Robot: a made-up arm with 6 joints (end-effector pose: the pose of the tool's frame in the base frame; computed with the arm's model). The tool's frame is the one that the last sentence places.
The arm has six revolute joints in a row. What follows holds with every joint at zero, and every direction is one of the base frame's. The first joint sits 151.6 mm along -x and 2.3 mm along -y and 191.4 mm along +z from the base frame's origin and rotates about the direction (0.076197, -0.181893, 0.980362), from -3.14 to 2.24 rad. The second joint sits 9.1 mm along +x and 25.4 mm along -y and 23.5 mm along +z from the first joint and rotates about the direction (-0.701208, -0.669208, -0.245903), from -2.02 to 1.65 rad. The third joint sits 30.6 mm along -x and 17.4 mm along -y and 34.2 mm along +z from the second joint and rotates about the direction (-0.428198, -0.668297, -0.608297), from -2.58 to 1.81 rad. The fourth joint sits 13.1 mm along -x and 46.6 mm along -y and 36.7 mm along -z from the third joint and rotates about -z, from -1.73 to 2.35 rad. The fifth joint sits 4.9 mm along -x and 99.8 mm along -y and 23.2 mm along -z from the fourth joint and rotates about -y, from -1.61 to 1.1 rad. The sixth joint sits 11 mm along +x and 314.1 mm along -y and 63.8 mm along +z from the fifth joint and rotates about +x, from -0.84 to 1.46 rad. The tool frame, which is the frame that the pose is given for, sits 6.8 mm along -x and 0.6 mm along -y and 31.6 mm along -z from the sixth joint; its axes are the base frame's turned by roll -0.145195, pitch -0.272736 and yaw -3.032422 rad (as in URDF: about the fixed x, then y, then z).
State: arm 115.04 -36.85 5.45 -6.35 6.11 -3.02
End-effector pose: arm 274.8 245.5 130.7 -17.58 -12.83 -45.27
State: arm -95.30 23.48 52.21 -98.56 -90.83 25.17
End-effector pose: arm -201.6 -237.0 534.4 99.38 -18.11 8.79
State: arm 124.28 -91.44 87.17 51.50 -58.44 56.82
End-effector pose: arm 228.4 -238.8 228.9 -83.06 -57.78 -114.32
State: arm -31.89 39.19 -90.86 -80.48 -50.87 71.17
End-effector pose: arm 46.6 15.1 -58.9 -133.18 -8.12 -50.33
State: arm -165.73 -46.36 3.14 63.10 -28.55 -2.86
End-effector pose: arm 102.8 400.5 343.6 22.81 -63.07 -62.18
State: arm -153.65 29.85 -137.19 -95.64 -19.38 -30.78
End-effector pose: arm 85.7 -164.7 -63.5 -33.71 32.01 -177.99
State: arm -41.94 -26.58 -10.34 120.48 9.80 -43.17
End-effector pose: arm -403.8 248.1 480.9 71.26 -5.30 19.72
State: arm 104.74 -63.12 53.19 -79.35 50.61 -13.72
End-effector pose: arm 85.0 394.8 196.7 7.53 40.34 -12.34
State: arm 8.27 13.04 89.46 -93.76 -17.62 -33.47
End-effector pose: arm -155.4 -144.1 650.0 107.04 -1.70 178.37
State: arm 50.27 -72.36 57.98 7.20 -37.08 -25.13
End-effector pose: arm 88.7 -464.6 97.9 -10.44 -66.41 -131.64
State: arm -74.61 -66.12 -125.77 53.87 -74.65 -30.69
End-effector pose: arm -421.2 137.2 -142.4 -68.92 26.02 -28.65
